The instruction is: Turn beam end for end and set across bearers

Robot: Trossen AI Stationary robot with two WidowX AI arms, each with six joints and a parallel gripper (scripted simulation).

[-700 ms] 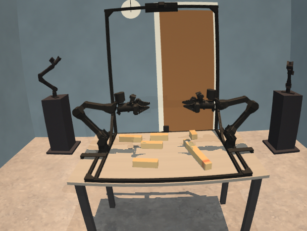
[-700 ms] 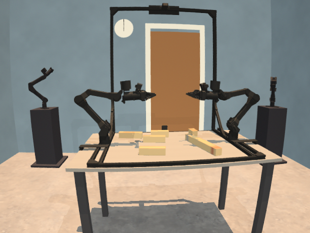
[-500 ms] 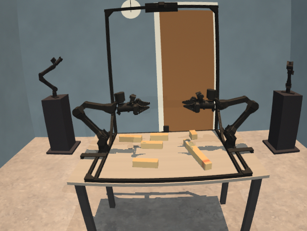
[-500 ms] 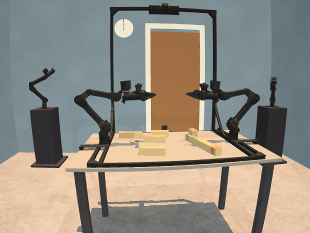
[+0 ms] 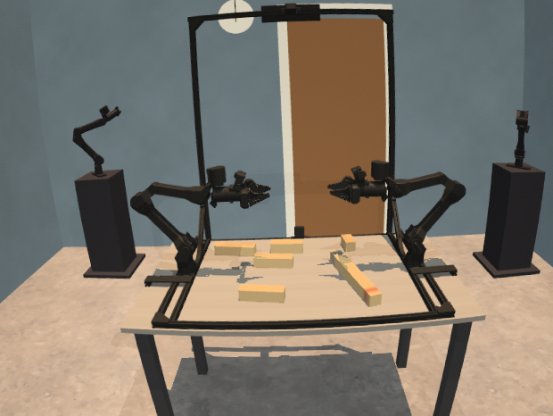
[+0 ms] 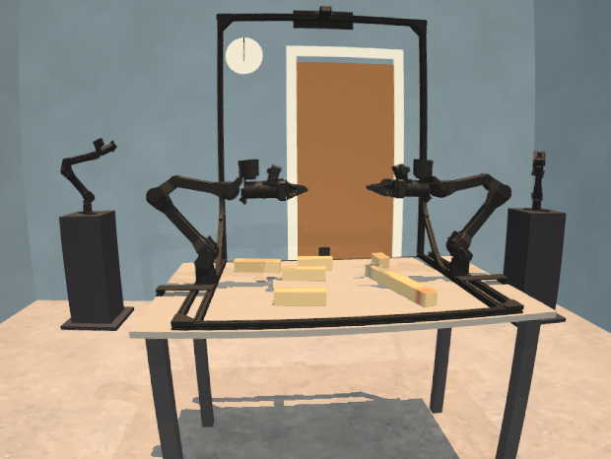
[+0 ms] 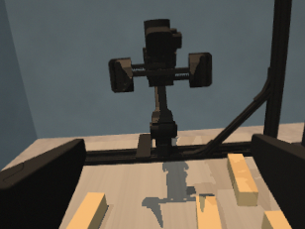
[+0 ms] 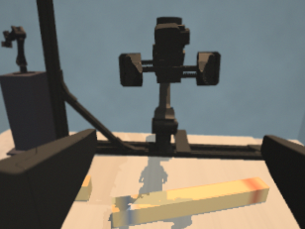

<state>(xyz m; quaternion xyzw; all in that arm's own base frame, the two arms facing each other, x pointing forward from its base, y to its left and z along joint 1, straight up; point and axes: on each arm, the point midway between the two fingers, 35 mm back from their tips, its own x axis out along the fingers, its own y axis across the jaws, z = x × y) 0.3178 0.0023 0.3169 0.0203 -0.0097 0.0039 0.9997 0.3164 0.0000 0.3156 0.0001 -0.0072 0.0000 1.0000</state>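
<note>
My left gripper is now 7 cm short of the beam, 5 cm to the right of it and 31 cm above it.
</note>
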